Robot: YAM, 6 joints.
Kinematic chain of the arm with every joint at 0, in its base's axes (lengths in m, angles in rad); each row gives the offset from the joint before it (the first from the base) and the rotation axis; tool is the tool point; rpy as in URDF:
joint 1: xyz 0 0 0.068 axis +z
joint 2: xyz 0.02 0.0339 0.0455 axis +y
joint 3: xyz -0.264 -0.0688 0 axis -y
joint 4: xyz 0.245 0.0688 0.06 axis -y
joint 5: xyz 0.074 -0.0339 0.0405 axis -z
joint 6: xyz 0.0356 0 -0.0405 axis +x
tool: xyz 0 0 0 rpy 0 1.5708 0
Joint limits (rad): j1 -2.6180..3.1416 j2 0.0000..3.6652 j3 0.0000..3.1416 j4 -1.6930..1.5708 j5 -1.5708..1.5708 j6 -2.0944..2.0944
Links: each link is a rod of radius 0.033 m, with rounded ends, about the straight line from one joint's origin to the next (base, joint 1, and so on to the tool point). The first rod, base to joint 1, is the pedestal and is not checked.
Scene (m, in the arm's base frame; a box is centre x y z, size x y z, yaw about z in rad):
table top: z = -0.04
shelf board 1: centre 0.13 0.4 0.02 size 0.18 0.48 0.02 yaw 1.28
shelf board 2: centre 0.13 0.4 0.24 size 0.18 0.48 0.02 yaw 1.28
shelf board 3: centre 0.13 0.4 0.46 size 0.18 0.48 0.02 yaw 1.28
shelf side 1: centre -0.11 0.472 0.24 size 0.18 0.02 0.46 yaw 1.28
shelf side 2: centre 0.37 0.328 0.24 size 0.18 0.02 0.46 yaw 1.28
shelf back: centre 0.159 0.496 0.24 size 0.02 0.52 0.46 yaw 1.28
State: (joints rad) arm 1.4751 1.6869 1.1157 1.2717 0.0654 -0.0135
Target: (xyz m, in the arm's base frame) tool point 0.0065 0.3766 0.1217
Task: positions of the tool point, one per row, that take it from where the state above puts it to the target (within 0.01 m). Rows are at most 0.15 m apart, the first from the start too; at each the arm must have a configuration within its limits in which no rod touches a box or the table.
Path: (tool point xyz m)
1: 0.0075 0.2898 0.3755
2: -0.0105 0.2093 0.3643
3: -0.0225 0.2632 0.2436
4: -0.0303 0.2536 0.1217
5: -0.0162 0.3171 0.1246
6: 0.0065 0.3766 0.1217

